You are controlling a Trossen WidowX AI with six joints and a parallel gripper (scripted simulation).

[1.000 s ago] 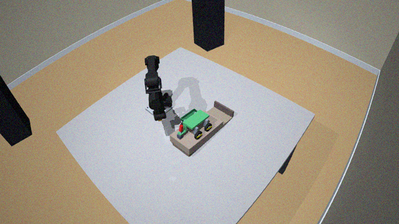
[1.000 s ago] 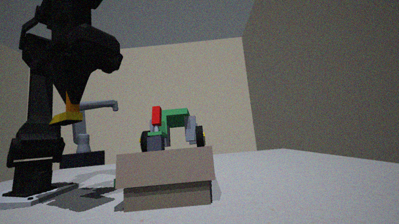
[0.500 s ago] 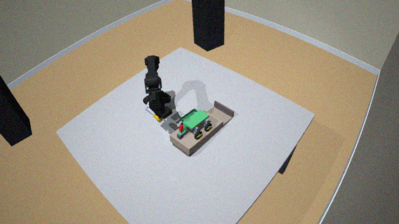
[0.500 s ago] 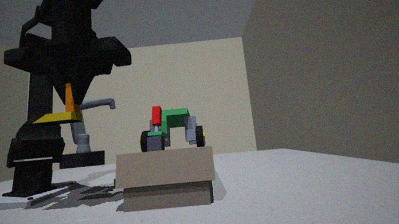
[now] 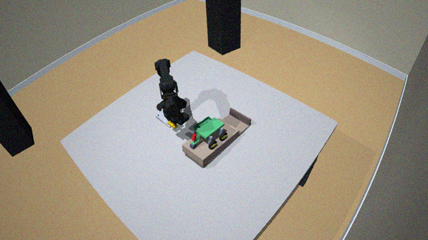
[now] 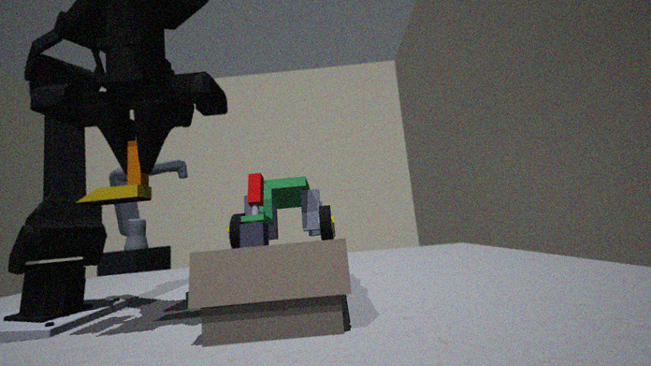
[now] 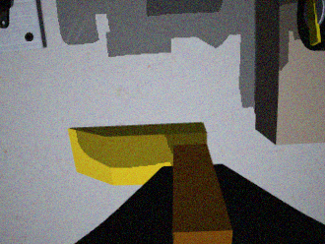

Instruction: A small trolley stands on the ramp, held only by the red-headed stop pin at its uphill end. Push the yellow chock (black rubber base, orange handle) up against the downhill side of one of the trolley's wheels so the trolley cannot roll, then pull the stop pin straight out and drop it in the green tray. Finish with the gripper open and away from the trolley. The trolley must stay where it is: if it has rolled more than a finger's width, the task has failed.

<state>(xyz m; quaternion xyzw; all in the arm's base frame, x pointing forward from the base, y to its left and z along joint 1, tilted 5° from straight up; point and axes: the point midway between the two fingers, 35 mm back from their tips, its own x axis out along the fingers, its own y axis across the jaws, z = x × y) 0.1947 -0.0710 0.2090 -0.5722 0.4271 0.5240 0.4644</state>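
The stop pin lies 120 mm ahead of my gripper tip, 50 mm below it and 30 mm to the left of it. Round my gripper tip: yellow chock 20 mm behind, 10 mm below; brown ramp 140 mm to the left, 130 mm below, 120 mm ahead; green-decked trolley 130 mm to the left, 120 mm ahead, 60 mm below.
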